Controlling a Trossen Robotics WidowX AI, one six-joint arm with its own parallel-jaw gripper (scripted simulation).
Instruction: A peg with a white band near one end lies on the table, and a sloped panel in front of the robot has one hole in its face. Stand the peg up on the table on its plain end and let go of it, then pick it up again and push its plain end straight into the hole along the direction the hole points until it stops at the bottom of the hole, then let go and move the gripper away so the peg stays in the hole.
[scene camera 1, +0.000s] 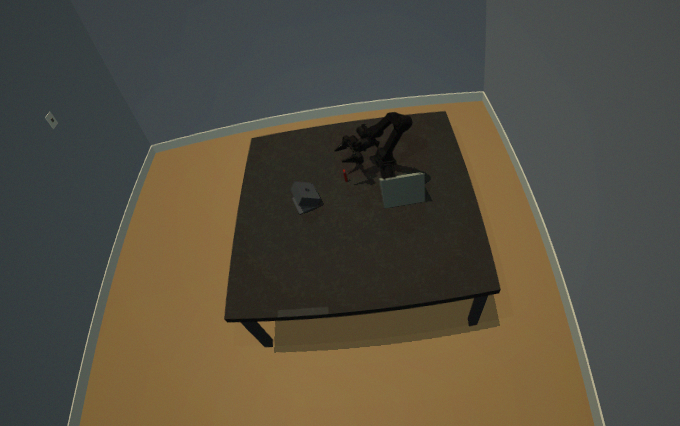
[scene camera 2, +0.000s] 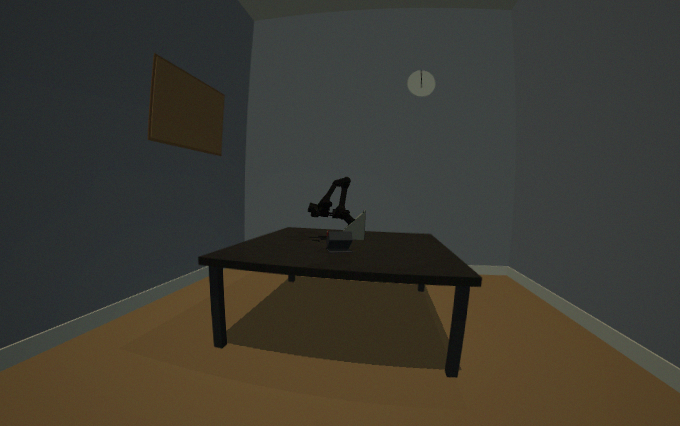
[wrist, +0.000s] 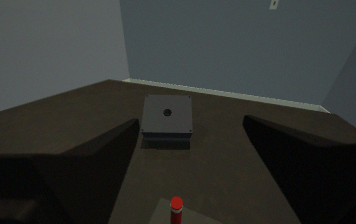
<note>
The gripper (wrist: 191, 121) is open, with nothing in its grasp. Also in view: a grey sloped panel (wrist: 155, 124).
</note>
